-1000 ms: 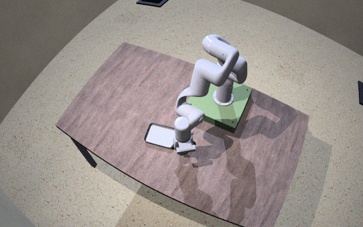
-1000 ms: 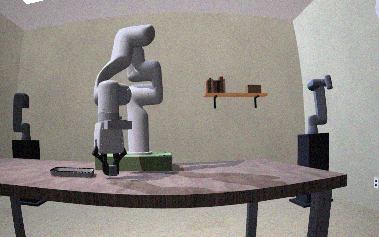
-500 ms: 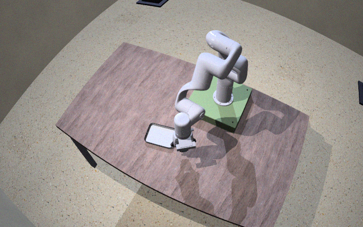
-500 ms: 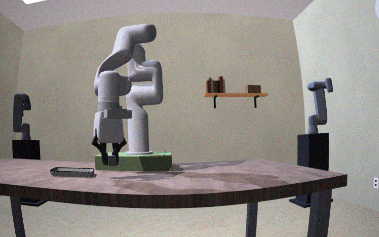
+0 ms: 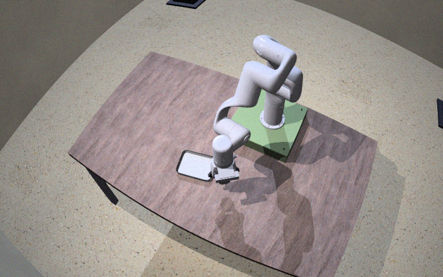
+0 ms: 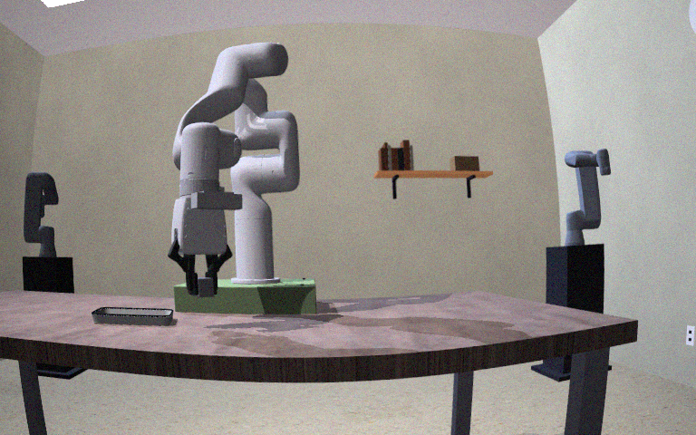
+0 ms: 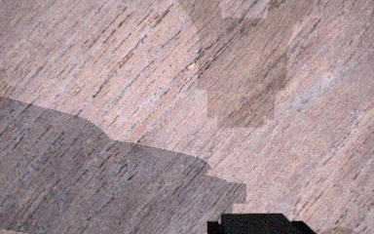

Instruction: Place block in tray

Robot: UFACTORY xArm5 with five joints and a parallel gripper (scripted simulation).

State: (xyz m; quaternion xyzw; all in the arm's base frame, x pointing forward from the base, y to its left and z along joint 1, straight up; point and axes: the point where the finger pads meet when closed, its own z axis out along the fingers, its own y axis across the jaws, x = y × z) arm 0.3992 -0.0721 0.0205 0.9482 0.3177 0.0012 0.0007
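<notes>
The white tray is 160 mm to the right of my hand, 70 mm below it and 40 mm behind it. The rest, counted from my hand: grey block: 10 mm below.
</notes>
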